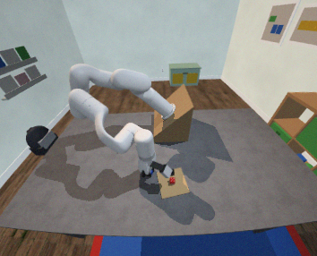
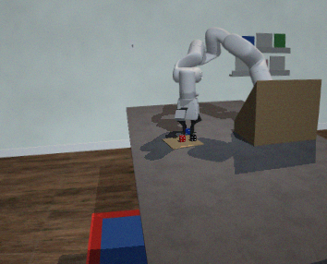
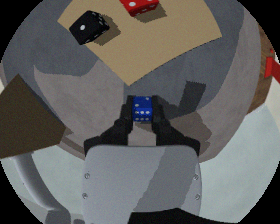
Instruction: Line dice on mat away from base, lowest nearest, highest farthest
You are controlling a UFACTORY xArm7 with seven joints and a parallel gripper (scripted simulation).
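My gripper is now 1 cm above the blue die. Also, from my hand: tan mat: 11 cm to the left, 6 cm ahead, 2 cm below; red die: 11 cm to the left, 6 cm ahead; black die: 12 cm to the left, 1 cm ahead.
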